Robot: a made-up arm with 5 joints.
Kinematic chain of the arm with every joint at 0, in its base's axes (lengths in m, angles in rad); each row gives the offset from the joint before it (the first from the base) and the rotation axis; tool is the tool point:
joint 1: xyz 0 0.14 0.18 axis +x
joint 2: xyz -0.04 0 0.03 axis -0.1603 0.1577 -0.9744
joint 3: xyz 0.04 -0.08 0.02 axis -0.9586 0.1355 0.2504
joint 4: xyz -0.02 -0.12 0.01 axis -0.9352 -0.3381 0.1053
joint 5: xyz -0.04 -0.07 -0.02 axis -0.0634 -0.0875 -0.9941
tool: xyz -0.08 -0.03 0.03
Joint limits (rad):
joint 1: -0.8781..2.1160
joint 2: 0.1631..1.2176
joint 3: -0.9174..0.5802
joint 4: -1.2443..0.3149
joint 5: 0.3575..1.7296
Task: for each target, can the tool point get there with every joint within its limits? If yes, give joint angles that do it. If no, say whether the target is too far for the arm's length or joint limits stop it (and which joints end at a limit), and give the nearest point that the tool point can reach.
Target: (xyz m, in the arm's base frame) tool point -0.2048 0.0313 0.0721
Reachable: yes | joints 0.7691 0.2856 -0.5868 -0.4583 0.8400
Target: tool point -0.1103 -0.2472 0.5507
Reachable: no: too far | nearest point -0.1453 -0.0751 0.3859 | short by 0.241 m
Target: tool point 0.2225 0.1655 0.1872
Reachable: no: joint limits stop it (at a limit: joint 1, joint 2, joint 3, joint 4, joint 5) | nearest point -0.1103 0.2277 0.0984 | short by 0.350 m
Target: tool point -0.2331 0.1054 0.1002
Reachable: yes | joints 1.7596 0.7763 -0.5130 -0.6430 1.2030
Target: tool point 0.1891 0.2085 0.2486
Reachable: no: joint limits stop it (at a limit: joint 1, joint 2, joint 3, joint 4, joint 5) | nearest point -0.0694 0.1657 0.4020 | short by 0.304 m
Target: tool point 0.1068 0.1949 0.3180
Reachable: no: joint limits stop it (at a limit: joint 1, joint 2, joint 3, joint 4, joint 5) | nearest point -0.0694 0.1657 0.4020 | short by 0.197 m
